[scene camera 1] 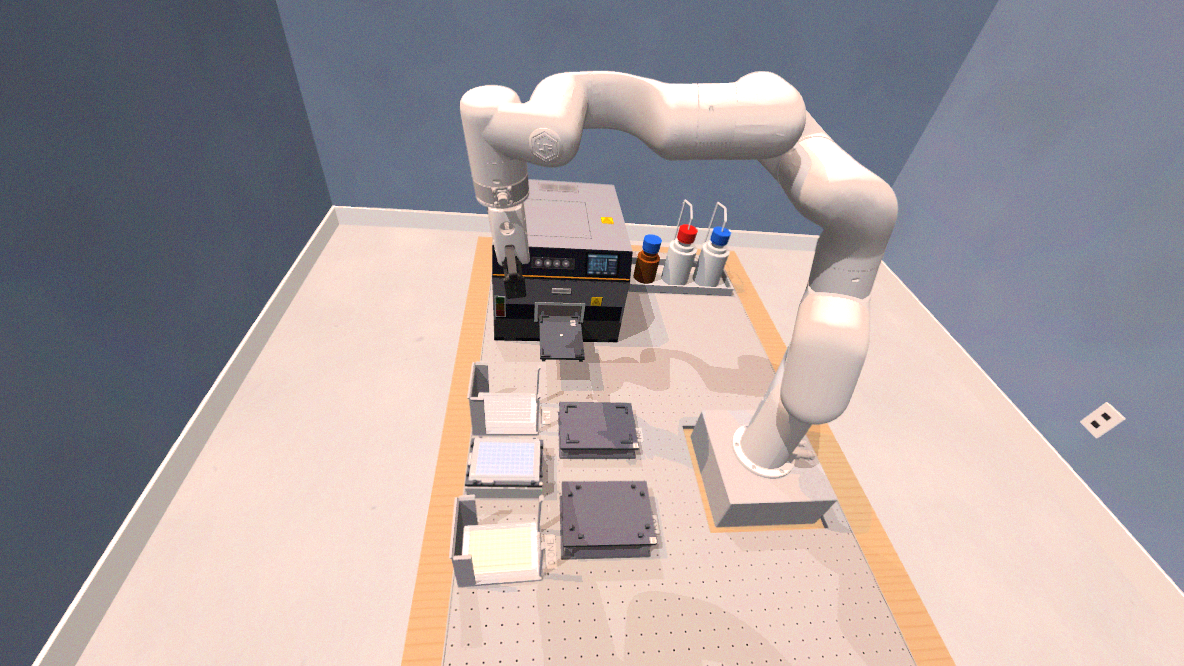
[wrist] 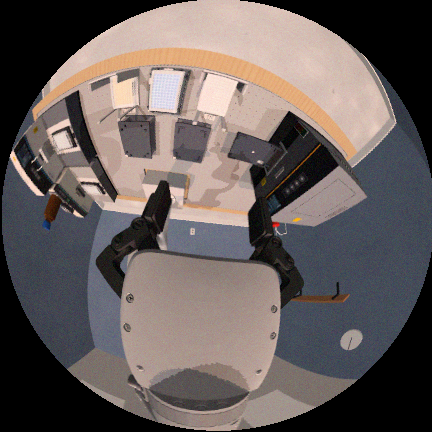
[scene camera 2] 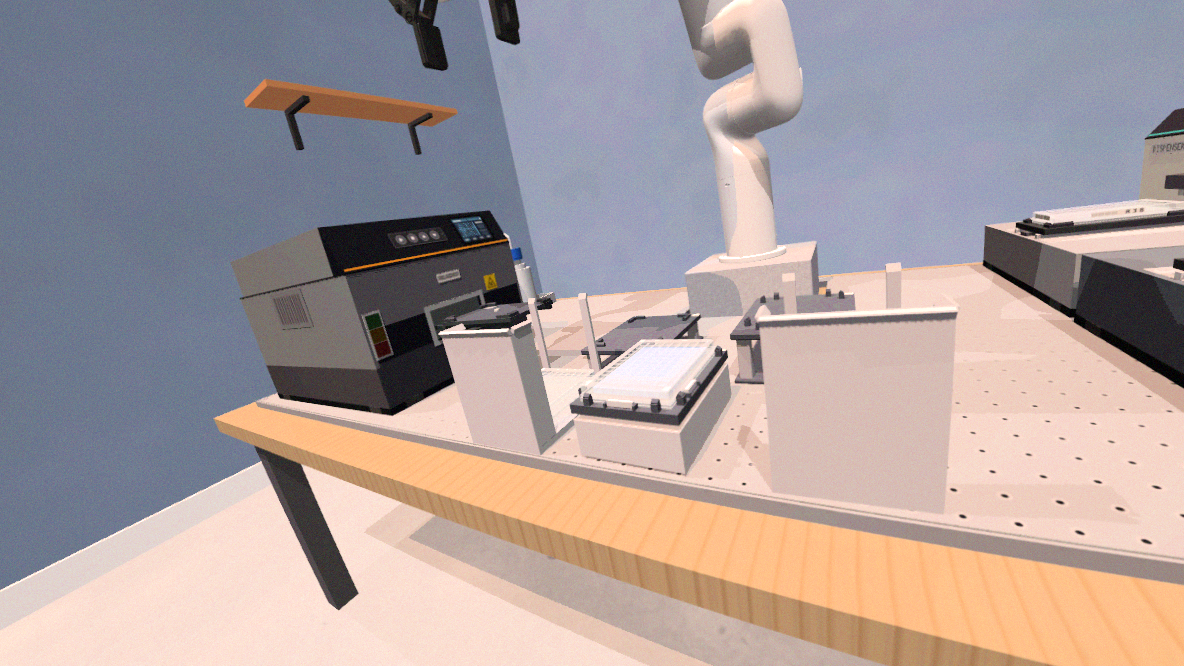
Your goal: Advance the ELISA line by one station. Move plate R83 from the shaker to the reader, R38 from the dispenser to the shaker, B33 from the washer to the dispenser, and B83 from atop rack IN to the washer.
Labels:
A plate (scene camera 1: 500,459) is 0.92 m from the lens. A reader tray (scene camera 1: 552,347) is 1.06 m from the lens. The marked spots on the plate and the reader tray are 0.29 m apart.

